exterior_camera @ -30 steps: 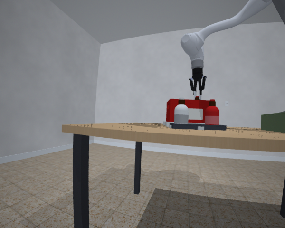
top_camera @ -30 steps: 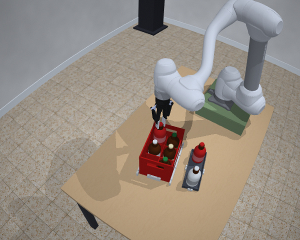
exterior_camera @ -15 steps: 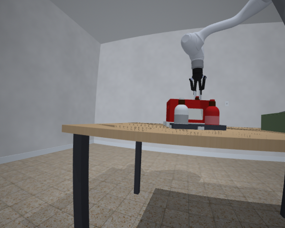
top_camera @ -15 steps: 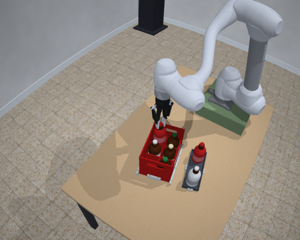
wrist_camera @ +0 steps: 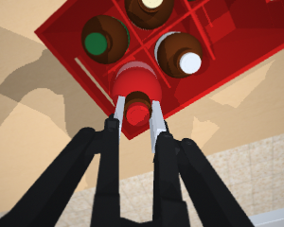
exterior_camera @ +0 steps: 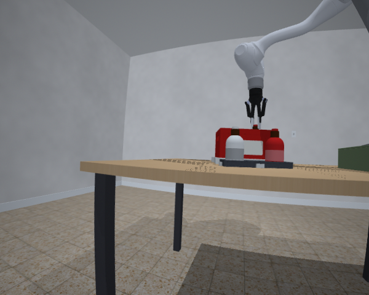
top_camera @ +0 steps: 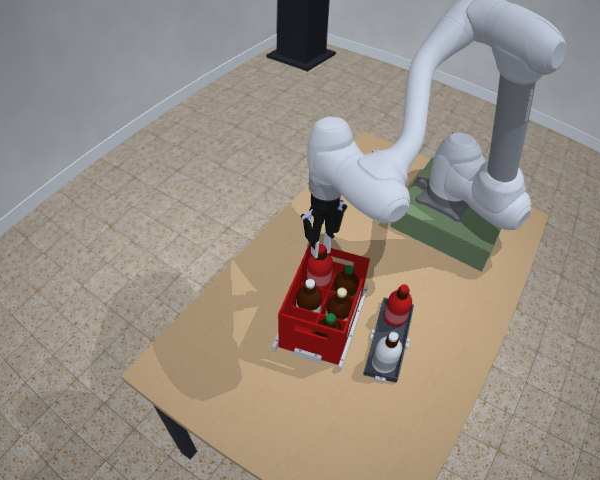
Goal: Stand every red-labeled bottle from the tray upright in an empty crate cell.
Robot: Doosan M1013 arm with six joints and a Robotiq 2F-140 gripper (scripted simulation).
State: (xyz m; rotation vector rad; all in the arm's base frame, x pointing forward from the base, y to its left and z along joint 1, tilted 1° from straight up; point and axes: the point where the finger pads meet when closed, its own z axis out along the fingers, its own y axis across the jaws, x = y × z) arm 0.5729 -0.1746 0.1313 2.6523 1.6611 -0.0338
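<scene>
Now: the red crate 7 cm ahead of my hand, 7 cm to the left of it and 15 cm below it. Also, from my hand: grey-labeled bottle: 9 cm ahead, 31 cm to the left, 15 cm below.
</scene>
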